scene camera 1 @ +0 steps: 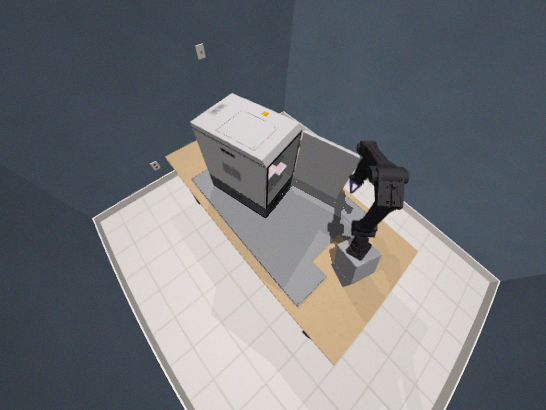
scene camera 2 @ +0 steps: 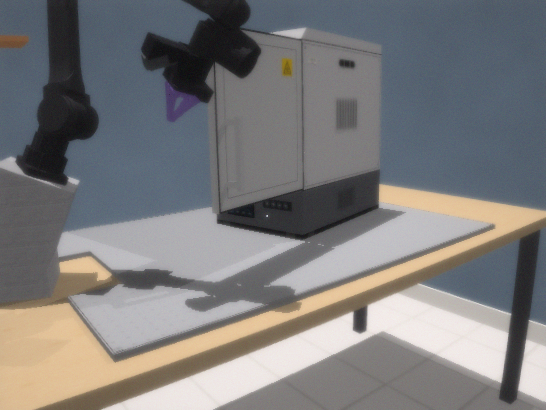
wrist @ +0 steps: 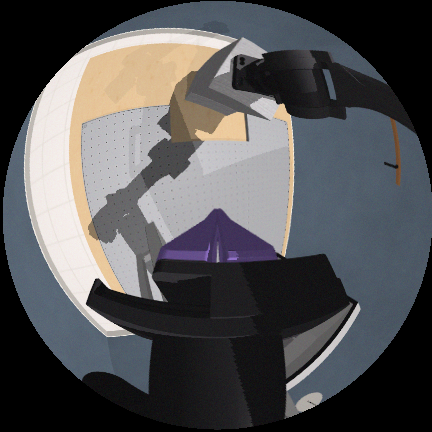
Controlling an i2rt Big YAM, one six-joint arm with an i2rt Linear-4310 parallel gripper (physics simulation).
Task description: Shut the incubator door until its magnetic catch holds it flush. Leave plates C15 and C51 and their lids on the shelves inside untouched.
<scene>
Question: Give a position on an incubator door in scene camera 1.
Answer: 322, 164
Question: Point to an incubator door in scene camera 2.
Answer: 255, 123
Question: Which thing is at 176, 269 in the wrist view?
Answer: My gripper.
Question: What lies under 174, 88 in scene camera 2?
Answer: My gripper.
</scene>
